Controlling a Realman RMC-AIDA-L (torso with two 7-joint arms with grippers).
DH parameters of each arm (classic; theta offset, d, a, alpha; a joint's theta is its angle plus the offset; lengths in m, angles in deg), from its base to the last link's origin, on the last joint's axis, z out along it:
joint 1: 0 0.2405 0 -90
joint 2: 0 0 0 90
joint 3: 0 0.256 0 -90
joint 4: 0 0 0 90
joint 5: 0 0.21 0 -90
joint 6: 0 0 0 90
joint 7: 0 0.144 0 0
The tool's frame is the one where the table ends.
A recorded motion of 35 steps. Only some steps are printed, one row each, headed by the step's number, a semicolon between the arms.
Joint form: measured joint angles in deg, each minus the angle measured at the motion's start. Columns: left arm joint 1, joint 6, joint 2, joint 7, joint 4, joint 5, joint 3; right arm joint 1, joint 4, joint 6, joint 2, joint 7, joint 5, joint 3.
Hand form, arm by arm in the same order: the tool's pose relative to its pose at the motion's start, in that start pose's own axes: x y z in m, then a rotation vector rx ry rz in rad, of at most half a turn. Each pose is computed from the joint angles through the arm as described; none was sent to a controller.
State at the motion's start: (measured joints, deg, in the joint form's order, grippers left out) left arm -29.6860 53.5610 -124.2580 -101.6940 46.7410 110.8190 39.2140; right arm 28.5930 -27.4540 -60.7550 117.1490 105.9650 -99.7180 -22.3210
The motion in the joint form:
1: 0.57 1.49 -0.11 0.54 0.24 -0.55 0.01; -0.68 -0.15 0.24 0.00 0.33 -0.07 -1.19
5: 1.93 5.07 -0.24 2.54 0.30 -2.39 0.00; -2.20 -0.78 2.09 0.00 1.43 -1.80 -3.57
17: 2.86 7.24 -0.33 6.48 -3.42 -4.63 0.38; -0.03 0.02 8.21 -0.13 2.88 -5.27 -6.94
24: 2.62 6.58 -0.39 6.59 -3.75 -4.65 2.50; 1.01 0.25 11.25 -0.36 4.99 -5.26 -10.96
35: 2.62 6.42 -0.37 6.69 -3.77 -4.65 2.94; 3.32 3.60 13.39 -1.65 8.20 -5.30 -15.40
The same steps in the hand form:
1: -0.0024 0.0022 -0.0025 -0.0204 0.0008 -0.0002; 0.0036 -0.0027 -0.0025 0.0101 0.0155 -0.0022
5: -0.0086 0.0072 -0.0087 -0.0711 0.0080 0.0018; 0.0120 -0.0130 -0.0091 0.0626 0.0592 -0.0169
17: -0.0286 0.0144 -0.0092 -0.1218 -0.0065 -0.0097; 0.0168 -0.0140 0.0071 0.1335 0.1255 -0.0708
24: -0.0308 0.0207 -0.0039 -0.1379 -0.0275 0.0099; 0.0182 -0.0105 0.0172 0.1558 0.1578 -0.0887
35: -0.0312 0.0215 -0.0031 -0.1396 -0.0317 0.0160; 0.0248 -0.0046 0.0308 0.1633 0.2226 -0.0778

